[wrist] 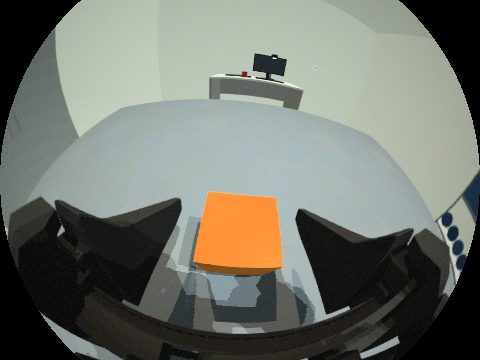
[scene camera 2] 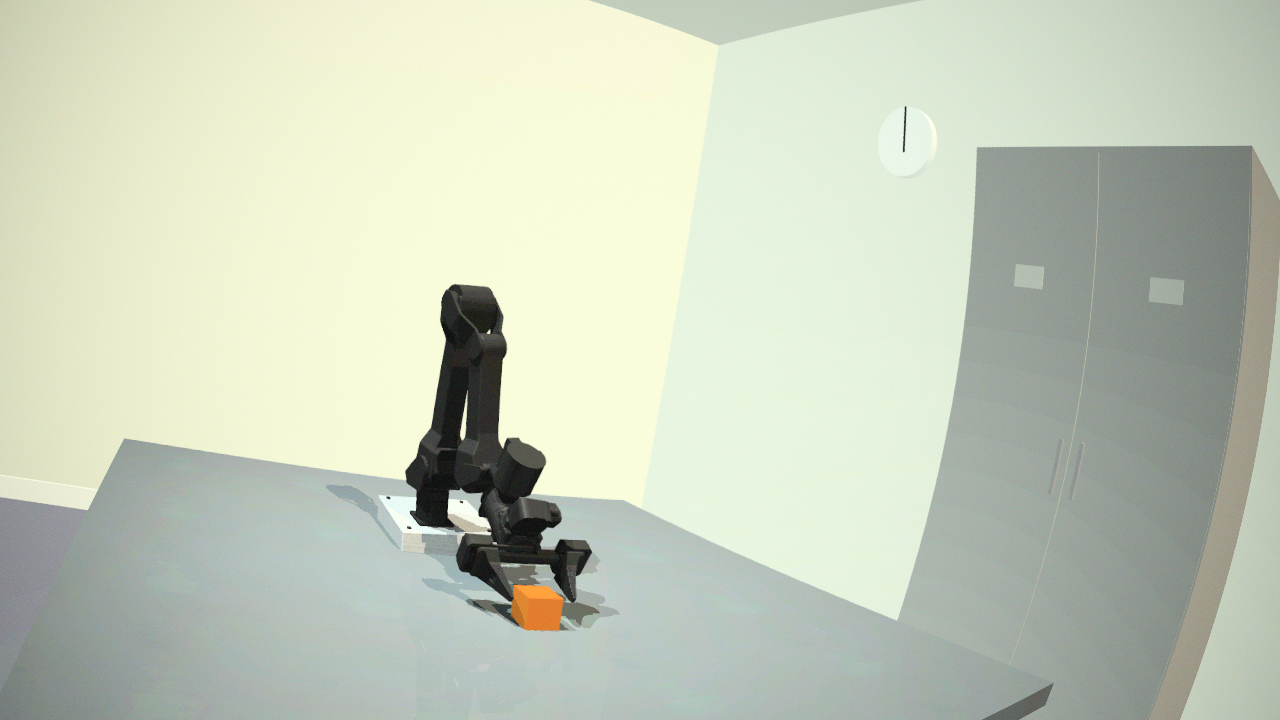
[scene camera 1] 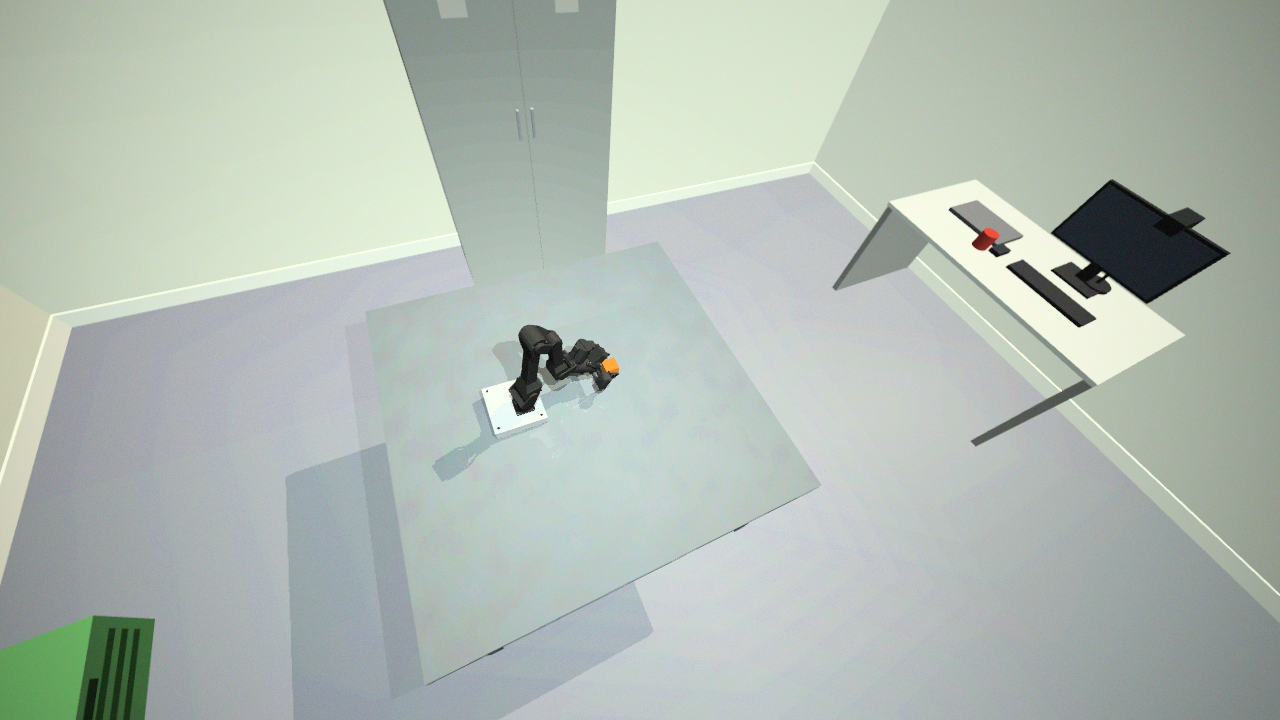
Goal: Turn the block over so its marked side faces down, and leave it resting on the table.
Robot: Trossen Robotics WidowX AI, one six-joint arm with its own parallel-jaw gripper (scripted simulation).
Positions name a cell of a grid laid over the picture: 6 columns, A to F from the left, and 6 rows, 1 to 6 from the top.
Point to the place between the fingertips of my gripper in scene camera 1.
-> At C4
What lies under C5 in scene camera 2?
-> My gripper.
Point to an orange block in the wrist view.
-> C4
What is my gripper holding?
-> Nothing.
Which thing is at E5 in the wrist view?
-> My gripper.
